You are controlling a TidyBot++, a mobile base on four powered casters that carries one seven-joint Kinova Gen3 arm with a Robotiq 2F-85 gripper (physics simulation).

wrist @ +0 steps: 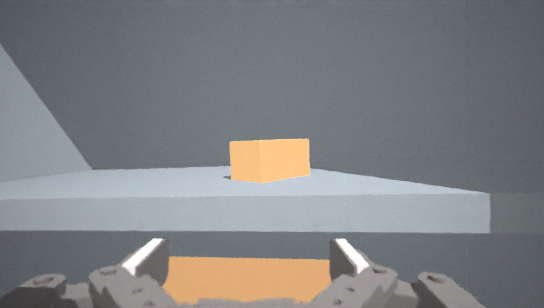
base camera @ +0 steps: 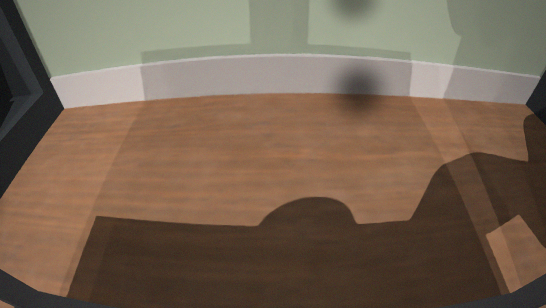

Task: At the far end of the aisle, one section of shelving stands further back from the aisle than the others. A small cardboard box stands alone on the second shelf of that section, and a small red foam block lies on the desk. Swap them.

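Places are measured from the arm's base along level axes (x left, y up, z ahead), in metres.
Where they show: gripper, between the fingertips: (wrist: 250, 256).
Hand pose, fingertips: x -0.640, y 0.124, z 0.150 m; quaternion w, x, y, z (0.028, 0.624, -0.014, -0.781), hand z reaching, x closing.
After its pixels a point has its place.
The small cardboard box (wrist: 270, 160) {x -0.831, y 0.162, z 0.171 m}, plain light orange-tan, stands upright on a grey shelf (wrist: 240, 215) {x -0.739, y 0.119, z 0.184 m} in the wrist view, one vertical edge turned towards the camera. My gripper (wrist: 250, 256) {x -0.640, y 0.124, z 0.150 m} is open, its fingers wide apart. Its fingertips show below the shelf's front edge in the picture, and the box appears above the gap between them, beyond the fingers and not touched by them. The red foam block and the desk do not show in either view.
A grey side panel (wrist: 30, 125) {x -0.923, y 0.230, z 0.619 m} rises at the shelf's left. An orange-tan surface (wrist: 250, 277) {x -0.965, y -0.050, z 0.240 m} shows below the shelf, partly hidden by the gripper. The base camera shows a green wall (base camera: 200, 25) {x 0.144, y -0.236, z 0.640 m}, a pale baseboard (base camera: 225, 75) {x 0.102, y -0.348, z 0.628 m} and dark uprights at both sides.
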